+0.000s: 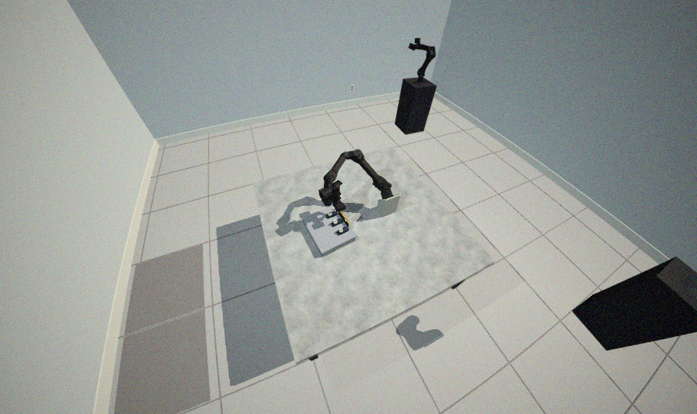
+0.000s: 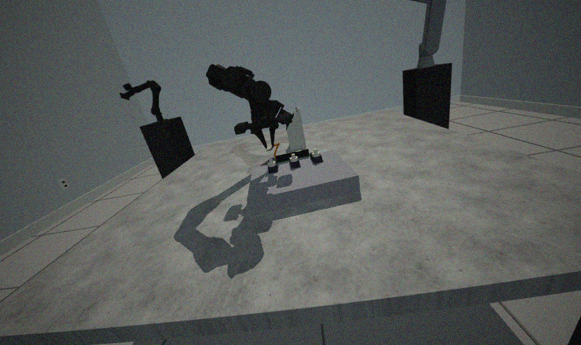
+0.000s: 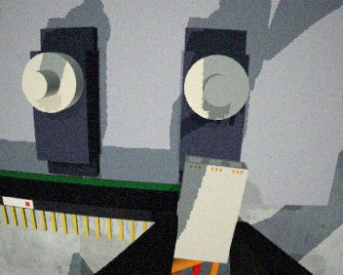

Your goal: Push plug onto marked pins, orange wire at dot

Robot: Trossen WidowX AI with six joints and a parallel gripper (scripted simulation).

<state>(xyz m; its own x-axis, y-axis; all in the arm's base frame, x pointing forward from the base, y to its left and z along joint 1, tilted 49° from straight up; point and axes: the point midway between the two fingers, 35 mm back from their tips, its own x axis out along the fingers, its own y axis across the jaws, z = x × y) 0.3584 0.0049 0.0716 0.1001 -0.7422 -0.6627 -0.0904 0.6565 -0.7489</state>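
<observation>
My gripper tip is now 90 mm to the right of the red dot, 40 mm past it and 40 mm above it. Round my gripper tip: grey holder (120 mm ahead, 90 mm to the left, 90 mm below).
</observation>
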